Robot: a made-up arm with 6 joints.
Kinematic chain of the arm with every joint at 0, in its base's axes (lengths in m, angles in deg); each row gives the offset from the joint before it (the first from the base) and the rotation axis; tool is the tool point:
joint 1: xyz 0 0 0.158 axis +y
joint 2: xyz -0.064 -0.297 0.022 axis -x
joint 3: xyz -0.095 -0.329 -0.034 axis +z
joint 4: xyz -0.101 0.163 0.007 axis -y
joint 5: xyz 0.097 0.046 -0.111 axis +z
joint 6: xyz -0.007 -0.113 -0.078 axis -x
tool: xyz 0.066 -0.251 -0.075
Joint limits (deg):
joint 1: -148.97..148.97
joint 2: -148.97..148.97
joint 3: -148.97..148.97
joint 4: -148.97..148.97
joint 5: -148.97..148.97
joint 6: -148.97..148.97
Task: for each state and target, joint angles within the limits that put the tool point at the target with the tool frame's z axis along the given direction. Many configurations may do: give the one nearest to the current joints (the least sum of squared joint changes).
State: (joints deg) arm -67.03 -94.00 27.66 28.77 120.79 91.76
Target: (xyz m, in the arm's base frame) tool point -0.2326 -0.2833 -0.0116 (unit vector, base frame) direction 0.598 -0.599 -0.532
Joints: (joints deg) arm -79.91 -75.48 30.40 17.58 128.51 51.47
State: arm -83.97 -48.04 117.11 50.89 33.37 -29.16
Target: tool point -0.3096 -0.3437 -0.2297 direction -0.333 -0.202 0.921
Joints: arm -52.51 -18.06 125.45 57.16 50.84 -47.70
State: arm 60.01 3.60 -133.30 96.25 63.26 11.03
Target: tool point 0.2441 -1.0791 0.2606 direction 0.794 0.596 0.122
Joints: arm 68.08 7.35 -106.75 63.68 93.65 -32.19
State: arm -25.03 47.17 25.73 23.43 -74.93 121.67
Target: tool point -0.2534 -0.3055 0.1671 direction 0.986 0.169 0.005
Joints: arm -41.66 42.85 12.69 45.36 -40.74 148.97
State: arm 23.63 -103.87 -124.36 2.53 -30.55 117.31
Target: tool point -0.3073 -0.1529 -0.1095 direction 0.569 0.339 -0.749
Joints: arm 29.38 -110.86 -123.42 -11.91 2.56 101.37
